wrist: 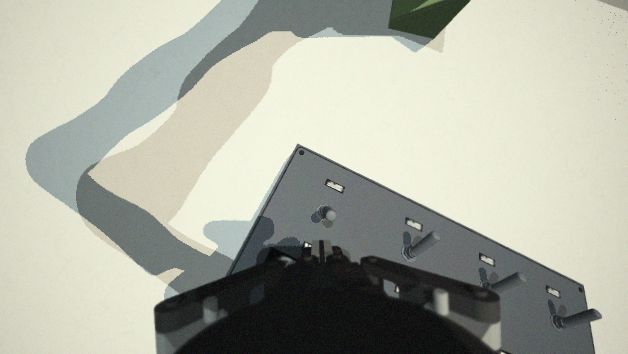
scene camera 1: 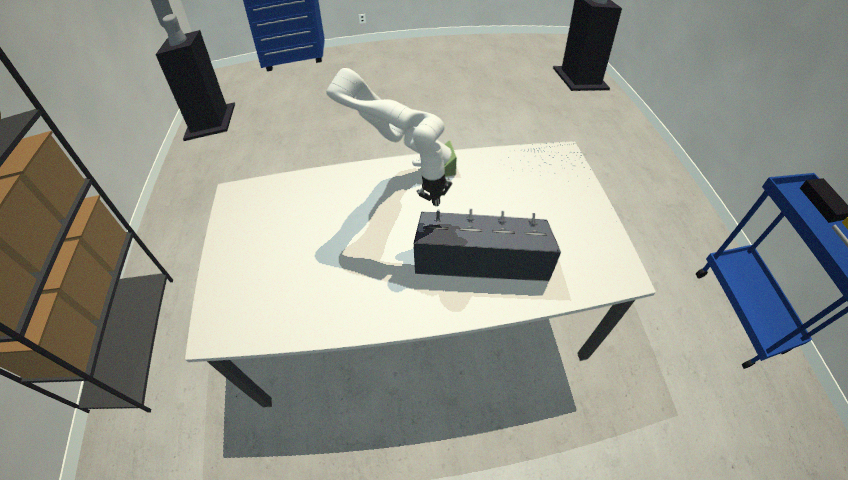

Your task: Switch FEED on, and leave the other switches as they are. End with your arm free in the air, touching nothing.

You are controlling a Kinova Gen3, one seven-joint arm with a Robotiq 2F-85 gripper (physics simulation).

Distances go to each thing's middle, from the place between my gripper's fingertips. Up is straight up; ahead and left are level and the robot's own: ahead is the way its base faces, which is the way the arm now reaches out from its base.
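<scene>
Dark switch box (scene camera 1: 452, 245): my gripper 17 cm to the right of it, 10 cm short of it, 11 cm above it.
</scene>
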